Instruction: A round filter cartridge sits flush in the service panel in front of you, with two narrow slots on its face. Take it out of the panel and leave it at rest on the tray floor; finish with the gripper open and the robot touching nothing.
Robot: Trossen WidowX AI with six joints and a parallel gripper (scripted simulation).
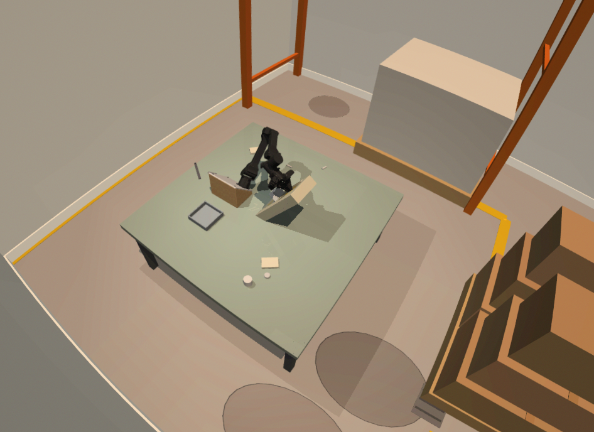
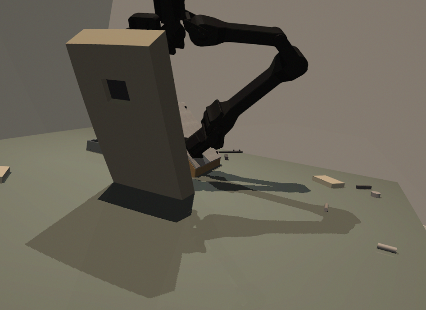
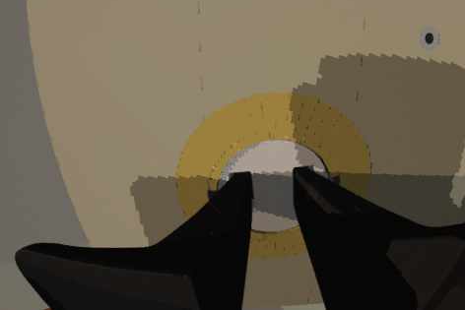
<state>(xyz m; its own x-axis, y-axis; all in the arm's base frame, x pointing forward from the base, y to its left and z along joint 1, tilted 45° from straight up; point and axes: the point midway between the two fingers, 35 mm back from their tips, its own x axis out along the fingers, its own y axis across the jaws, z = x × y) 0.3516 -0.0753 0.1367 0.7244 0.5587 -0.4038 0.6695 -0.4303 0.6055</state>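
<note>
My gripper tip is now 90 mm past the grey ledge, 90 mm above it and 10 mm to the left of it. From my gripper tip the other things lie so: tan service panel (80 mm below, 40 mm behind); then grey tray (370 mm behind, 330 mm to the right, 240 mm below).
</note>
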